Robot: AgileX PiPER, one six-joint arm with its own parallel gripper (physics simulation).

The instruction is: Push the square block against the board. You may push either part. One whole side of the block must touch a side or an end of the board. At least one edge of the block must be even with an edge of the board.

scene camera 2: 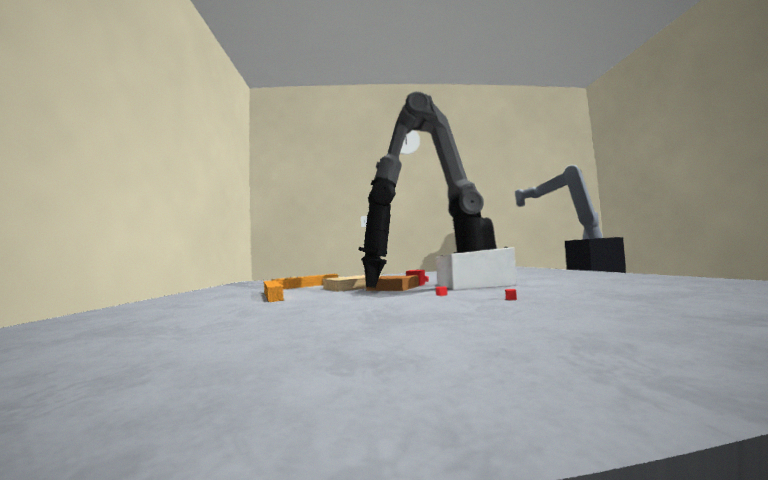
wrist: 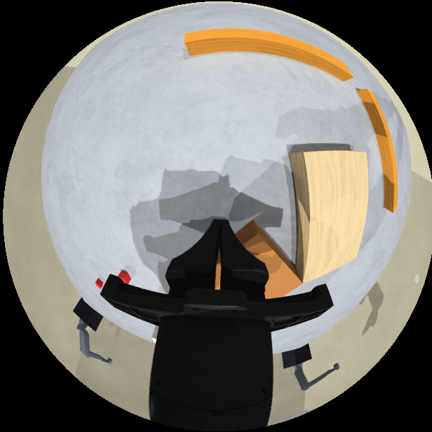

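The brown-orange square block (scene camera 2: 396,283) (wrist: 277,275) lies flat, turned at an angle to the pale wooden board (scene camera 2: 341,283) (wrist: 337,200). In the wrist view a wedge-shaped gap opens between their facing sides, and one block corner is at or very near the board's lower left corner; contact there is unclear. My gripper (scene camera 2: 372,286) (wrist: 220,227) is shut and empty, pointing down, with its tips low near the table beside the block. In the wrist view the fingers hide part of the block. In the scene view the fingertips overlap the block's left end.
Two orange bars (scene camera 2: 308,280) (wrist: 270,42) lie beyond the board; the other bar (scene camera 2: 274,291) (wrist: 382,137) is separate. Small red cubes (scene camera 2: 441,290) (scene camera 2: 510,294) (wrist: 124,277) and a larger red piece (scene camera 2: 416,276) lie nearby. A white box (scene camera 2: 484,267) stands by my arm's base.
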